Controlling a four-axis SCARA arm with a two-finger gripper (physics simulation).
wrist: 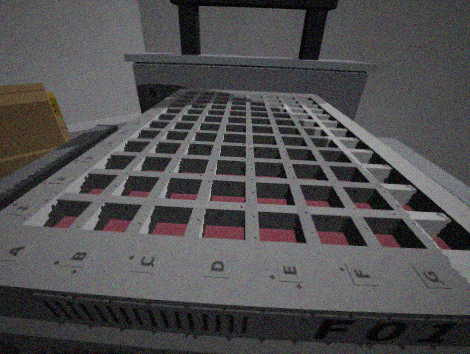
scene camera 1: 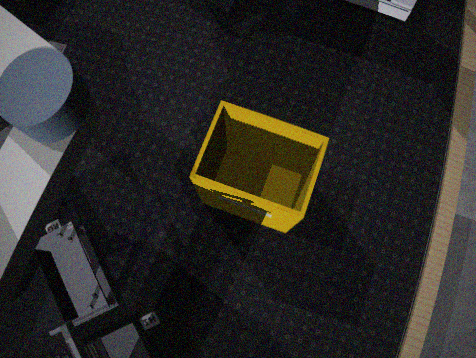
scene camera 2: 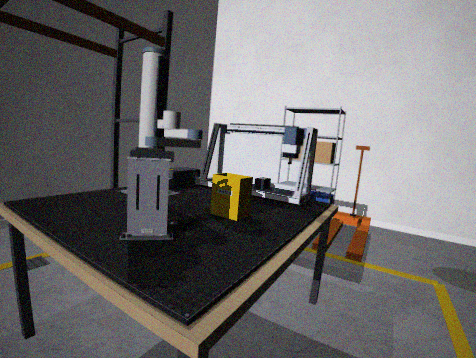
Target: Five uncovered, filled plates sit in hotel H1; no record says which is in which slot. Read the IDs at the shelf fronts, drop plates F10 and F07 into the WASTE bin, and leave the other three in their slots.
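Places are measured from the arm's base along level axes (x left, y back, z up), in millimetres.
Where they show: gripper, fingertip midpoint: (wrist: 243, 150).
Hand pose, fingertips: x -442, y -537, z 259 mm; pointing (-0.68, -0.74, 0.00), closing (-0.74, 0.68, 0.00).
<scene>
Things, the pixels of their top centre, and the offset from my fingertips. "spot": a spot on its surface instead.
- Plate F01, middle of its top: (wrist: 249, 123) dz +20, dx +13, dy +16 mm
- hotel H1, surface spot: (wrist: 300, 79) spot: dz +28, dx -53, dy -10 mm
- yellow WASTE bin, middle of its top: (scene camera 1: 261, 156) (scene camera 2: 233, 175) dz -46, dx +416, dy -109 mm
- H1 sign, middle of its top: (scene camera 1: 149, 320) dz -246, dx +123, dy -10 mm
- grey nest, middle of its top: (scene camera 1: 57, 278) dz -176, dx +141, dy +153 mm
- small dark block, surface spot: (scene camera 2: 262, 183) spot: dz -153, dx +957, dy -19 mm
Plate F01 (wrist: 180, 272) fills much of the wrist view, uncovered, with red filling in its wells and its ID on the front edge. It sits in the top of hotel H1 (wrist: 300, 79), whose back panel and dark handle rise behind it. My gripper (wrist: 243, 150) is open; parts of its fingers show left and right of F01, and their tips are hidden by the plate. Whether they are level with F01 or lower cannot be told. Plates F10 and F07 do not show readably. The yellow WASTE bin (scene camera 1: 275, 124) (scene camera 2: 240, 199) stands upright on the table, its inside visible from above.
The H1 sign (scene camera 1: 149, 320) lies near the lower left, with a grey nest (scene camera 1: 77, 277) beside it. The arm's blue-grey cylinder (scene camera 1: 37, 85) is at the upper left. A gantry frame (scene camera 2: 255, 128) and a small dark block (scene camera 2: 262, 183) stand behind the bin.
</scene>
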